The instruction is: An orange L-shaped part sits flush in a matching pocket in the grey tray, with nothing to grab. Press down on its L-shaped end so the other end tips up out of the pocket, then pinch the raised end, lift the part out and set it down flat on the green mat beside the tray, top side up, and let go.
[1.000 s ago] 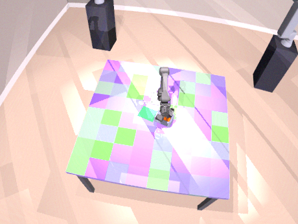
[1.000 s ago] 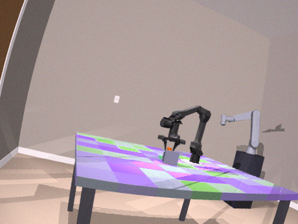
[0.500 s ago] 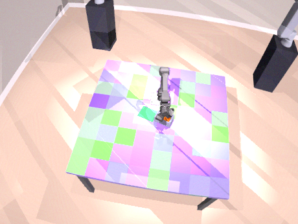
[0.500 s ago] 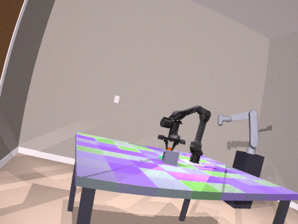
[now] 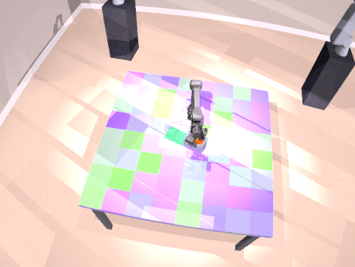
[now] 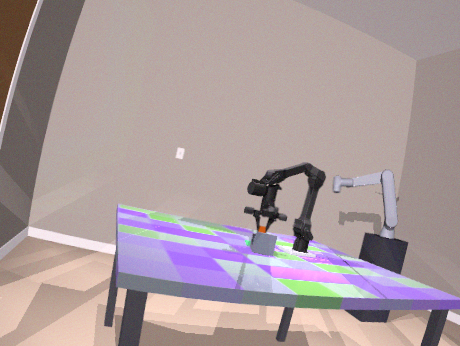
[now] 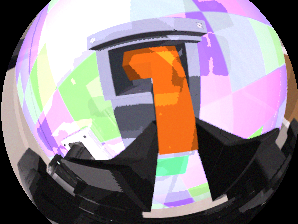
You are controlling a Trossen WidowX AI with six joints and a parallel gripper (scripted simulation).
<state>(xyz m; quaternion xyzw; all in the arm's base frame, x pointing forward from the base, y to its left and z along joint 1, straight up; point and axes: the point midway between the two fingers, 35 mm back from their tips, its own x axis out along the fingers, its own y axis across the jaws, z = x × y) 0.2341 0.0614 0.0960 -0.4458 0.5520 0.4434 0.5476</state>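
My gripper tip is 40 mm past the green mat, 140 mm to the left of it and 90 mm above it. Also, from my gripper tip: orange L-shaped part 10 mm behind, 40 mm to the left, 30 mm below.
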